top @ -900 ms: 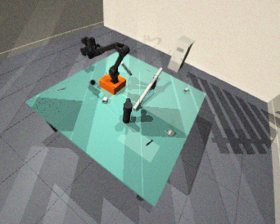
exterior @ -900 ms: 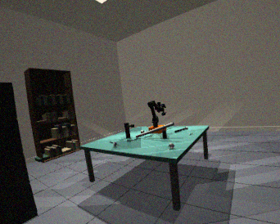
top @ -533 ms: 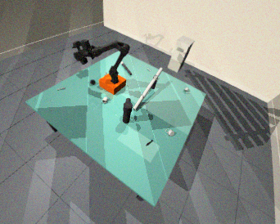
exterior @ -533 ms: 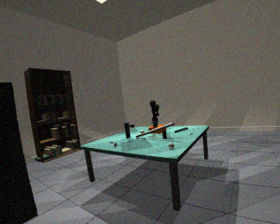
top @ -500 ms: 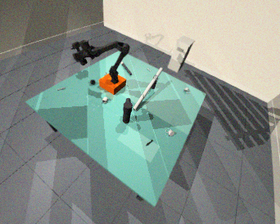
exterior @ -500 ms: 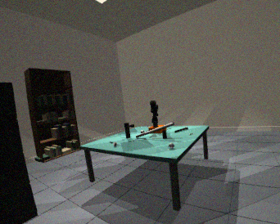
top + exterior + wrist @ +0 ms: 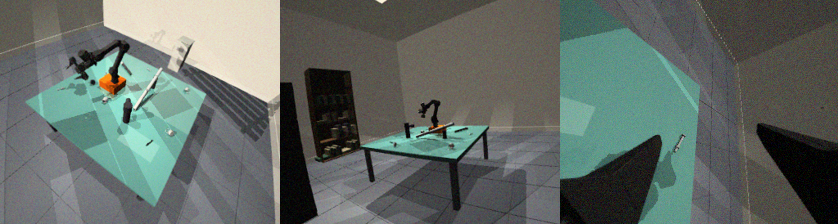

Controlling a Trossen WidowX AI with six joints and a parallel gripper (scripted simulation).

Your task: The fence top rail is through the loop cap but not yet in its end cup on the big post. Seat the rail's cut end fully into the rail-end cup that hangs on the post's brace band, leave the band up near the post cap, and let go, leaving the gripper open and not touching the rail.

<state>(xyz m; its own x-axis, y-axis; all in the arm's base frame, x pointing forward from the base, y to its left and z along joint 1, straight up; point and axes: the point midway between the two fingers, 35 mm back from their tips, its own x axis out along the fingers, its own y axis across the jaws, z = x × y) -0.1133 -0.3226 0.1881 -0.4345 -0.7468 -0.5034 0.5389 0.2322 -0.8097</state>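
Right now my gripper tip is 45 cm short of the dark rail-end cup, 19 cm to the right of it and 10 cm above it. Also, from my gripper tip: short dark post 67 cm to the left, 39 cm ahead, 15 cm below; then dark screw 77 cm ahead, 25 cm below, 12 cm to the left.
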